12 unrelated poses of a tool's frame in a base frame.
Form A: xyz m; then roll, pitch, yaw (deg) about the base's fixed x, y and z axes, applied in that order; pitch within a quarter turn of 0, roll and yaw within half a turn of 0.
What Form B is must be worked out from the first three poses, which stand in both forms.
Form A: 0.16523 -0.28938 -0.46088 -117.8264 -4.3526 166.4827
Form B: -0.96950 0.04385 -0.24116 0.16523; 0.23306 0.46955 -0.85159 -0.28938; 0.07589 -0.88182 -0.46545 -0.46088; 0 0 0 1
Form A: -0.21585 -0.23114 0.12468 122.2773 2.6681 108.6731
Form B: -0.31982 0.49331 0.80893 -0.21585; 0.94633 0.20826 0.24714 -0.23114; -0.04655 0.84456 -0.53344 0.12468; 0 0 0 1
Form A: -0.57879 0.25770 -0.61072 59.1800 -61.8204 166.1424
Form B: -0.45849 0.61225 0.64416 -0.57879; 0.11311 -0.67874 0.72562 0.25770; 0.88147 0.40555 0.24195 -0.61072; 0 0 0 1
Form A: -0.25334 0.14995 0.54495 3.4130 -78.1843 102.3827
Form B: -0.04391 -0.96251 0.26767 -0.25334; 0.20000 -0.27098 -0.94158 0.14995; 0.97881 0.01219 0.20440 0.54495; 0 0 0 1
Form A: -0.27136 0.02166 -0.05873 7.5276 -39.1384 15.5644
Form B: 0.74718 -0.34567 -0.56766 -0.27136; 0.20812 0.93284 -0.29410 0.02166; 0.63120 0.10161 0.76894 -0.05873; 0 0 0 1
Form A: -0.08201 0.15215 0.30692 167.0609 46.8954 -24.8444
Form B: 0.62009 -0.26113 -0.73979 -0.08201; -0.28711 -0.95310 0.09578 0.15215; -0.73011 0.15301 -0.66598 0.30692; 0 0 0 1
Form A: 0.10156 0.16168 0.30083 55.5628 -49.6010 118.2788
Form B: -0.30705 -0.20045 0.93034 0.10156; 0.57076 -0.82104 0.01147 0.16168; 0.76155 0.53452 0.36651 0.30083; 0 0 0 1
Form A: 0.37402 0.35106 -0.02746 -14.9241 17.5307 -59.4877
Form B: 0.48414 0.79307 0.36965 0.37402; -0.82151 0.55743 -0.11999 0.35106; -0.30122 -0.24558 0.92139 -0.02746; 0 0 0 1
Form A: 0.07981 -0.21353 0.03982 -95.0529 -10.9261 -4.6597
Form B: 0.97863 0.18103 0.09756 0.07981; -0.07976 -0.10312 0.99147 -0.21353; 0.18954 -0.97806 -0.08648 0.03982; 0 0 0 1
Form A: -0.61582 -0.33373 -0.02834 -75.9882 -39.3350 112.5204
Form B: -0.29624 -0.45921 -0.83748 -0.61582; 0.71447 0.47536 -0.51338 -0.33373; 0.63385 -0.75044 0.18727 -0.02834; 0 0 0 1
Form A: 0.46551 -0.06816 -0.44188 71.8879 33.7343 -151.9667
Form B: -0.73405 -0.31979 -0.59908 0.46551; -0.39085 -0.52247 0.75780 -0.06816; -0.55534 0.79042 0.25853 -0.44188; 0 0 0 1
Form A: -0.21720 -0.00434 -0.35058 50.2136 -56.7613 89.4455
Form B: 0.00530 -0.64612 0.76322 -0.21720; 0.54810 -0.63649 -0.54264 -0.00434; 0.83639 0.42120 0.35076 -0.35058; 0 0 0 1
